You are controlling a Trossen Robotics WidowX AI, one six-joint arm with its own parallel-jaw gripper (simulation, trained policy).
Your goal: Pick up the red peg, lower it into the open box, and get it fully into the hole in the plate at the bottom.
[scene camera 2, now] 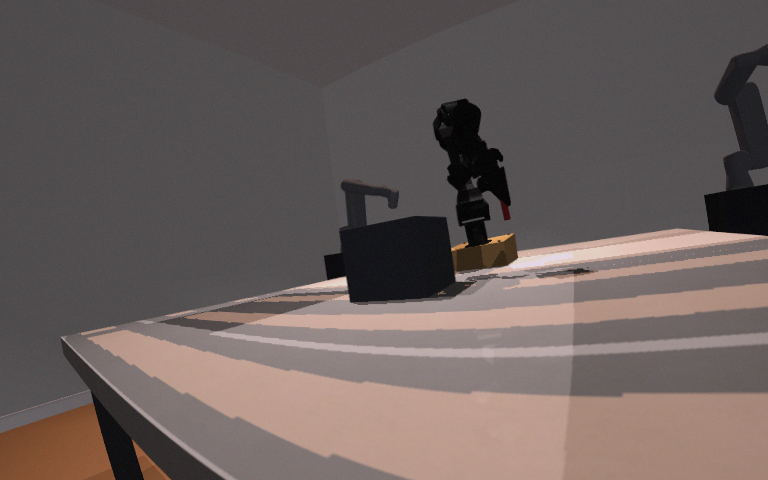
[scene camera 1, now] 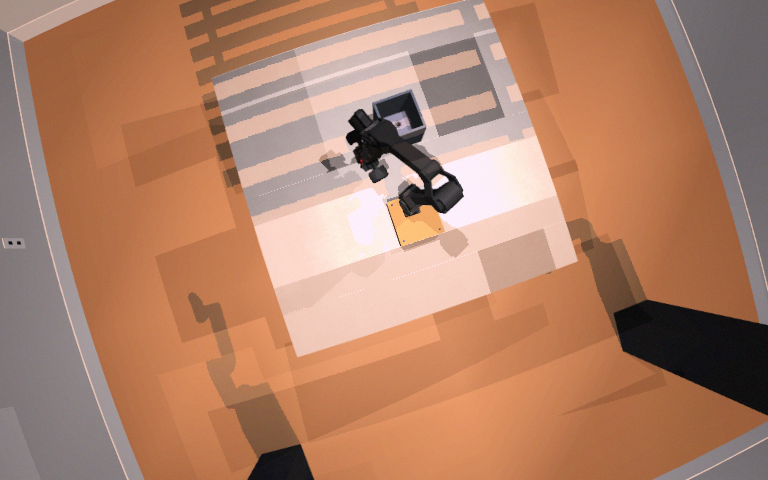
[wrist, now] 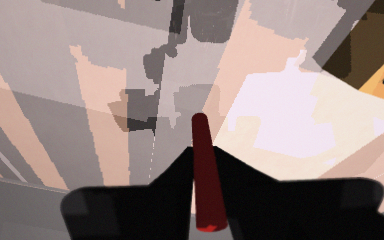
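Observation:
Visible to me: my gripper, a red peg and a dark box. Scene camera 1 also shows my gripper, as does the wrist view.

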